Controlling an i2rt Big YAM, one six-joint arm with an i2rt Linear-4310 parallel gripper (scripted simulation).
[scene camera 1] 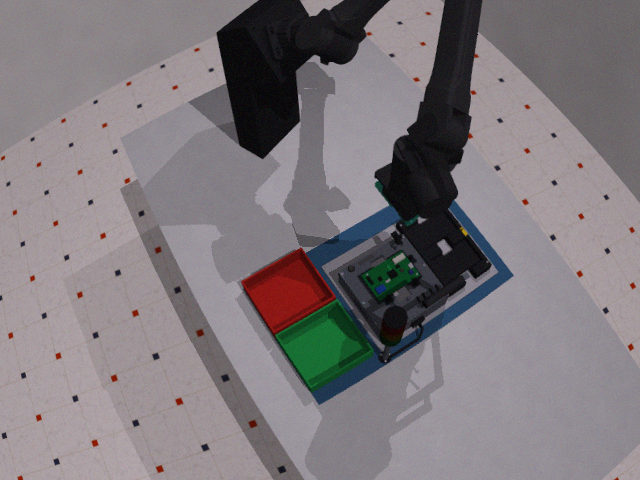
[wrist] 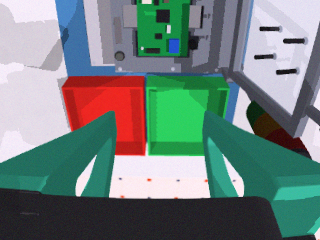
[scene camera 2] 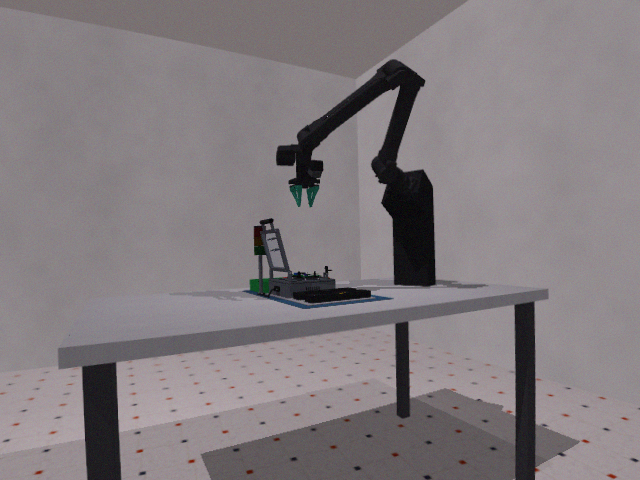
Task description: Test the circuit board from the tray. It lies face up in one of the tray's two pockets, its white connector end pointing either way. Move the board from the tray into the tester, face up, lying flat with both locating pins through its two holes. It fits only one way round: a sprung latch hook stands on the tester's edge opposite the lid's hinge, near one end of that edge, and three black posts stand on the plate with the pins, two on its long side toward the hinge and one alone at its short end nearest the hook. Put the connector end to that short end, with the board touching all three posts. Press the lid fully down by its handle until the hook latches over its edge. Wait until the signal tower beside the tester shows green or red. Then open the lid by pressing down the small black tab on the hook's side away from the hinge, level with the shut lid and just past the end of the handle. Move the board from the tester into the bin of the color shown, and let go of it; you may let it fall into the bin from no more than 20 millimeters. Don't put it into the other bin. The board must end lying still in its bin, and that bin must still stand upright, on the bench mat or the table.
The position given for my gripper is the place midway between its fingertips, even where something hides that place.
Note:
In view: my gripper (scene camera 1: 401, 214), a green bin (scene camera 1: 321, 344) and a red bin (scene camera 1: 282, 292).
The green bin is seen too in the wrist view (wrist: 175, 118). The red bin is seen too in the wrist view (wrist: 99, 94). My gripper also shows in the wrist view (wrist: 159, 121).

